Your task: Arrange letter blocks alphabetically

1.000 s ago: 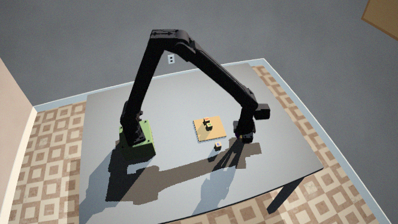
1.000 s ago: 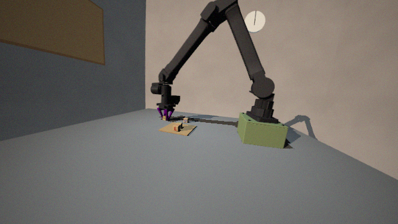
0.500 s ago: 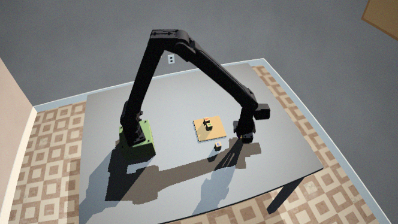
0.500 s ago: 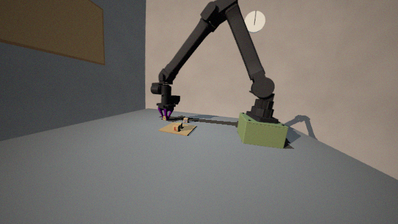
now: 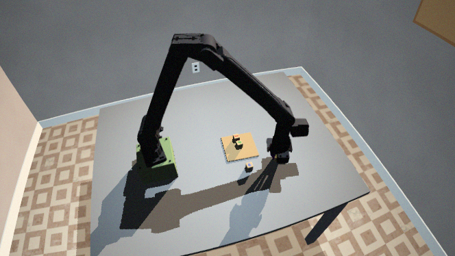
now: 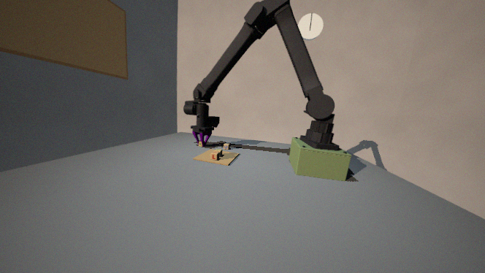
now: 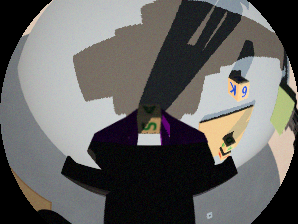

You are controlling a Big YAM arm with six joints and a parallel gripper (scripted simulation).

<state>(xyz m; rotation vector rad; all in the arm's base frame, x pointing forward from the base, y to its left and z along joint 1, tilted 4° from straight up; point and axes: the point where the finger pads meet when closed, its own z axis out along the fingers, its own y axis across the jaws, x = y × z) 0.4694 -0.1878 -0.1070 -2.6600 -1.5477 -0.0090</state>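
Right now the block is 14 cm to the left of my hand, 11 cm behind it and 1 cm above it. The rest, counted from my hand: tan mat (14 cm to the left, 11 cm behind, 1 cm below).
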